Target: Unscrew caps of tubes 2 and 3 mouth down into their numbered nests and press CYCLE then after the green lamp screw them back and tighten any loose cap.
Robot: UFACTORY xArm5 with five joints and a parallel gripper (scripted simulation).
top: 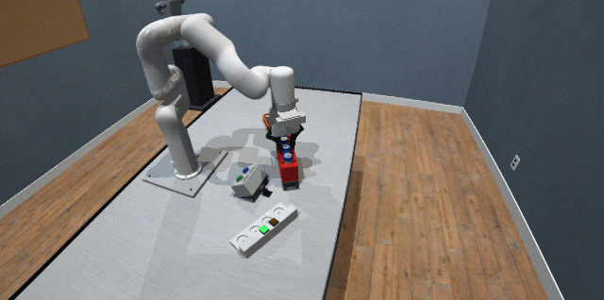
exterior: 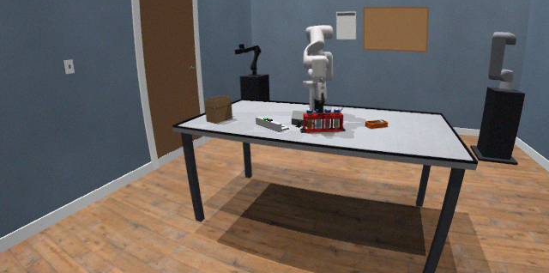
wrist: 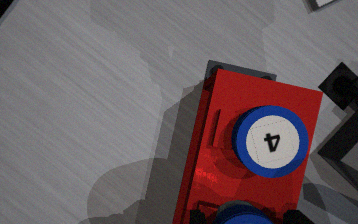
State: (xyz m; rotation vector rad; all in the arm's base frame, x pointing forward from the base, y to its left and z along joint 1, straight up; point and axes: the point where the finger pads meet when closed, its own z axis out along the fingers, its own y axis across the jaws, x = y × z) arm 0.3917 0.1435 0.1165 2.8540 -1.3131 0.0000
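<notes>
My gripper is now 20 mm past the blue-rimmed cap, 50 mm to the right of it and 20 mm above it. Also, from my hand: grey key housing: 100 mm behind, 130 mm to the right, 80 mm below; blue key: 120 mm behind, 110 mm to the right, 60 mm below; green key: 120 mm behind, 160 mm to the right, 60 mm below.
</notes>
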